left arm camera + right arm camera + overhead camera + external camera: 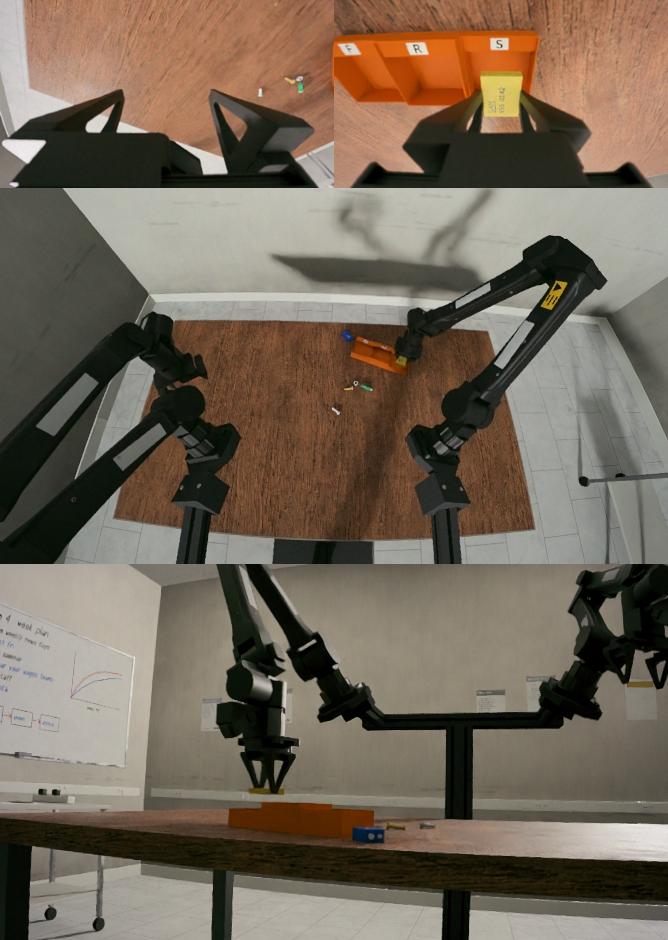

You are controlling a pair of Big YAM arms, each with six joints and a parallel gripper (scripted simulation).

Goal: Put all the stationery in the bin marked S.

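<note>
Now: the orange three-compartment bin 4 cm ahead of my right hand, 8 cm to the left of it and 5 cm below it. Also, from my right hand: grey nut: 8 cm behind, 19 cm to the left, 6 cm below; green cylinder: 10 cm behind, 15 cm to the left, 6 cm below; yellow sticky-note pad: right at my right hand.
</note>
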